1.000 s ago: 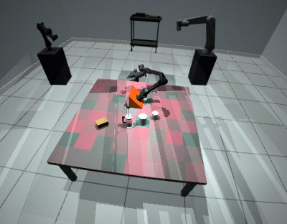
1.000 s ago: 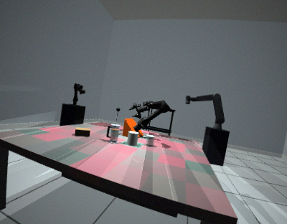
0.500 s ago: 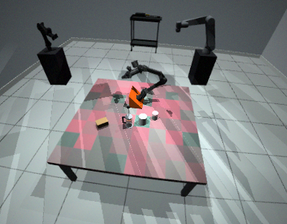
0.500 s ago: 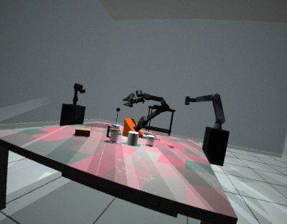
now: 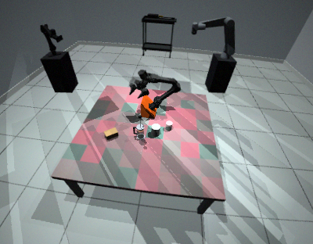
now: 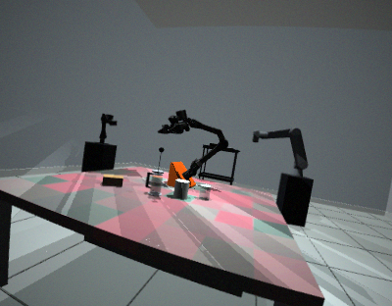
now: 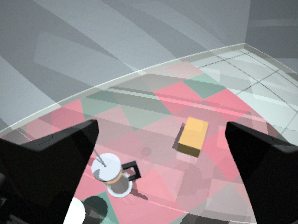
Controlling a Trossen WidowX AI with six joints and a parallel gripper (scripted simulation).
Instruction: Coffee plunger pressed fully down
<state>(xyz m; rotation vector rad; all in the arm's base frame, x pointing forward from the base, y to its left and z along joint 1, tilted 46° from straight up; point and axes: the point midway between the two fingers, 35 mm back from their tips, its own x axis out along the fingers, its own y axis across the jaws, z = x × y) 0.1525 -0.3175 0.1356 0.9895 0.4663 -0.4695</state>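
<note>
My gripper tip is 230 mm above the coffee press, 130 mm short of it and 50 mm to the right of it.
</note>
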